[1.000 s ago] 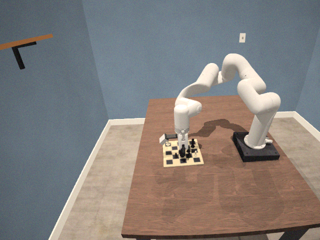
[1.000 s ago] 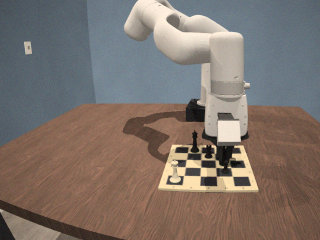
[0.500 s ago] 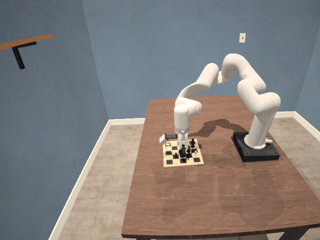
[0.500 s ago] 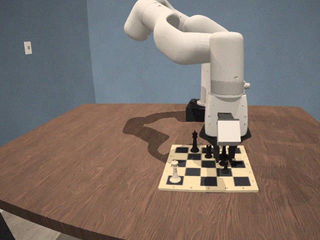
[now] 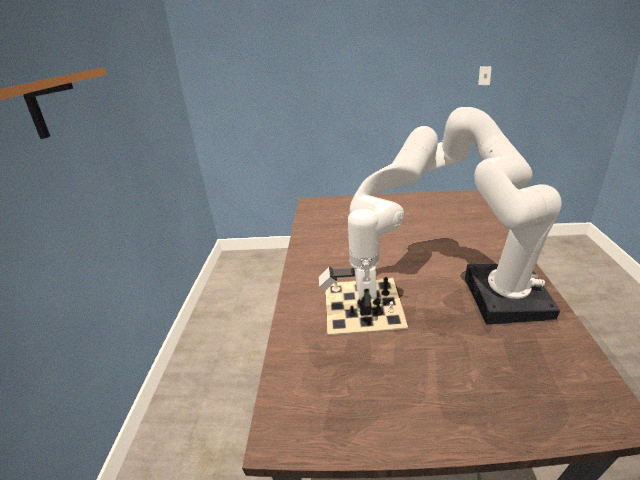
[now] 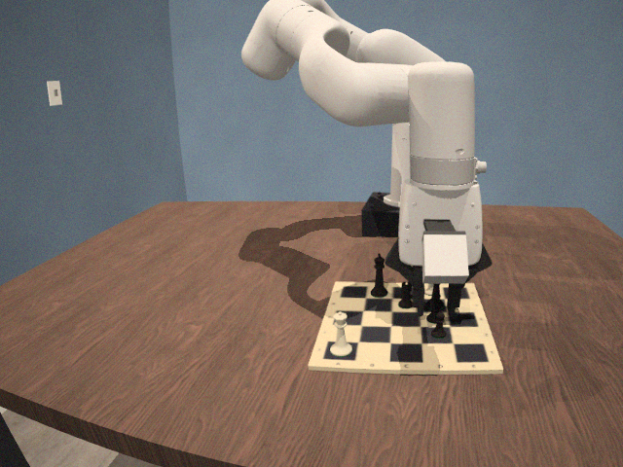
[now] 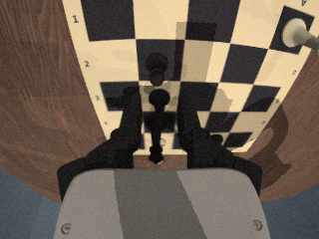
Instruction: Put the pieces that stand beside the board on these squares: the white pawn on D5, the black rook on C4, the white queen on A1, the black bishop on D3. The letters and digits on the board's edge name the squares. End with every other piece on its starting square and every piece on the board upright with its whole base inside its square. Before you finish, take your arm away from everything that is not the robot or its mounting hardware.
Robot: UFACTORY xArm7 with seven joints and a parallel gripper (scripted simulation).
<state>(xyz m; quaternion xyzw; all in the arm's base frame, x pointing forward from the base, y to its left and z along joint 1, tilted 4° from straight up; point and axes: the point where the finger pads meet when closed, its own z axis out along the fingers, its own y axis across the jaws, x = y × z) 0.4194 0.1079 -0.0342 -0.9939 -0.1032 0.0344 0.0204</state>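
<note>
Now: the black pawn 4 cm ahead of my hand, 1 cm to the left of it and 2 cm below it. Round my hand: white queen 10 cm ahead, 10 cm to the right, 1 cm below; then white pawn 7 cm behind, 2 cm to the right, 2 cm below; then chessboard 1 cm ahead, 4 cm to the right, 4 cm below.
</note>
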